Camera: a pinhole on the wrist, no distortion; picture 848 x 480 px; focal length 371.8 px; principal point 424.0 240.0 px. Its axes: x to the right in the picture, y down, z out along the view. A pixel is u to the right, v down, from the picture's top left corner.
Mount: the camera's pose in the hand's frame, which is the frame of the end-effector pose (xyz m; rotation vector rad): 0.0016 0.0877 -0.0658 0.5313 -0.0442 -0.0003
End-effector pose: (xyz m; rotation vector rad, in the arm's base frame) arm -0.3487 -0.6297 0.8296 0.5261 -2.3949 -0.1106
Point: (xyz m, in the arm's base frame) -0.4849 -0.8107 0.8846
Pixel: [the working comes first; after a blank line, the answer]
In the camera's frame: 0.2052 -0.1092 0.1942

816.7 31.0
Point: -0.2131 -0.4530 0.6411
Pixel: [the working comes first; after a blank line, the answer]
In the camera's frame: -0.2742 0.0500 0.1167

outside the picture
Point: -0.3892 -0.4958 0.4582
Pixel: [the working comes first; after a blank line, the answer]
In the camera's frame: -0.2344 0.1635 0.3445

171.0 416.4
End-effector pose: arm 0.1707 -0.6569 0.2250 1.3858 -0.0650 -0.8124
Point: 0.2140 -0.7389 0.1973
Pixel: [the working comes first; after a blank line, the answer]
In the camera's frame: 0.0914 -0.0234 0.1336

678.2 174.8
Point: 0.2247 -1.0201 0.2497
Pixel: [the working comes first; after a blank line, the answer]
In the camera's frame: 0.2392 0.1508 0.3061

714.6 423.2
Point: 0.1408 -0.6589 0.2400
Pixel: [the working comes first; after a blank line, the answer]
In the camera's frame: -0.0240 -0.0325 0.1197

349.6 138.9
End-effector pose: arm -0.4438 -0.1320 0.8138 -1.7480 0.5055 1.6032
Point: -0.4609 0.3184 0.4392
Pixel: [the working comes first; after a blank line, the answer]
In the camera's frame: 0.4566 -0.0585 0.4709

784.5 193.8
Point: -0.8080 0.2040 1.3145
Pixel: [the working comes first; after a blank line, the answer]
In the camera's frame: -0.4622 0.1397 0.5986

137.0 326.7
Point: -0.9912 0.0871 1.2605
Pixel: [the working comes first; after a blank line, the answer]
In the camera's frame: -0.4591 0.3511 0.5250

outside the picture
